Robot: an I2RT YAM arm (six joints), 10 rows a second.
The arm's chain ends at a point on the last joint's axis. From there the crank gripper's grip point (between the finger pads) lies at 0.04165 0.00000 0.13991 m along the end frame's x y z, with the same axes.
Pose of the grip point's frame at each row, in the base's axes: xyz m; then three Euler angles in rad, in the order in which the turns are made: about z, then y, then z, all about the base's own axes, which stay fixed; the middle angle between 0 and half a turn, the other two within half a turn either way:
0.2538 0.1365 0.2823 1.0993 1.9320 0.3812
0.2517 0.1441 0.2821 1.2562 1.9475 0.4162
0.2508 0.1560 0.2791 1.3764 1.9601 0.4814
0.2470 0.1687 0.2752 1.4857 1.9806 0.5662
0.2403 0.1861 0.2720 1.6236 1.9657 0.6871
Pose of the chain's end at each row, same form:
0.1523 0.0559 0.3494 1.0993 1.9320 0.3812
0.1531 0.0572 0.3456 1.2562 1.9475 0.4162
0.1577 0.0613 0.3396 1.3764 1.9601 0.4814
0.1622 0.0656 0.3342 1.4857 1.9806 0.5662
0.1662 0.0715 0.3238 1.6236 1.9657 0.6871

